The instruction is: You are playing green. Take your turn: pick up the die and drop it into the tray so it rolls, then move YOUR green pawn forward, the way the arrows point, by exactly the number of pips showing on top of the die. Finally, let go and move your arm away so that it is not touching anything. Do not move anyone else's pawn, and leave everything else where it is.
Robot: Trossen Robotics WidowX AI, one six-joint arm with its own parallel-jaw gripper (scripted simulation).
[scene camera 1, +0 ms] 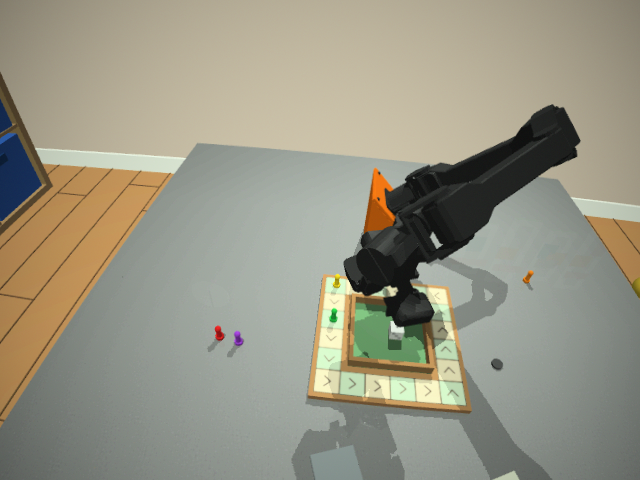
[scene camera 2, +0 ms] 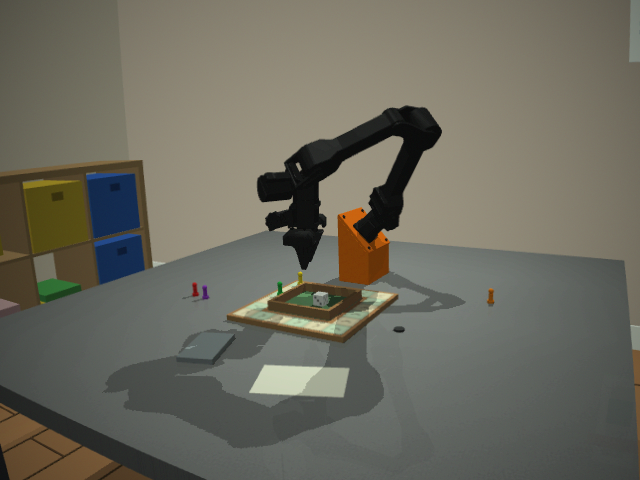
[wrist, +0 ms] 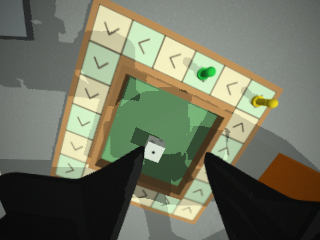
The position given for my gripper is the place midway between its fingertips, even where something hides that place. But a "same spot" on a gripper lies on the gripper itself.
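My gripper: visible in scene camera 1, scene camera 2, wrist view (174, 153). Same spot on the gripper: (scene camera 1: 409, 306) and (scene camera 2: 293, 231).
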